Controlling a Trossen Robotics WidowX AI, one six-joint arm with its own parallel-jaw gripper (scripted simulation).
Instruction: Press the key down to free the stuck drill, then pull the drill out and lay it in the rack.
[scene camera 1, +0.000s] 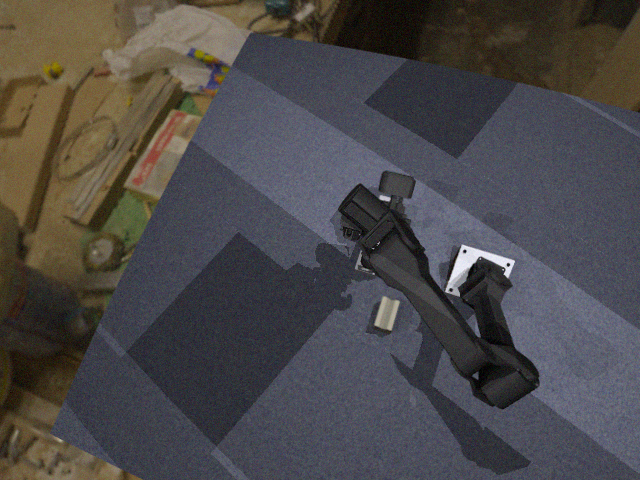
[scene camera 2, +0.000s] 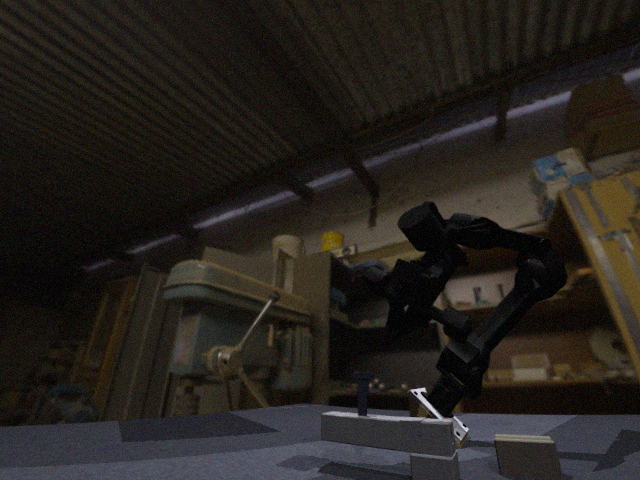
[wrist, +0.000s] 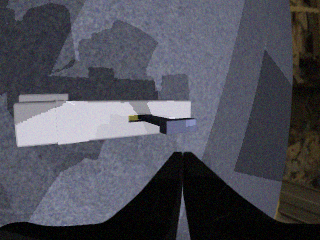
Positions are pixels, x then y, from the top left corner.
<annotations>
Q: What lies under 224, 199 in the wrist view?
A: The gripper.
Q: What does the gripper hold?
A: Nothing.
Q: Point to the gripper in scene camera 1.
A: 382, 213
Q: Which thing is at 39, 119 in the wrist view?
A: A grey block.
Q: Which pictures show the gripper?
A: Scene camera 1, scene camera 2 and the wrist view: all of them.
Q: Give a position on a dark peg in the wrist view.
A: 168, 126
</annotations>
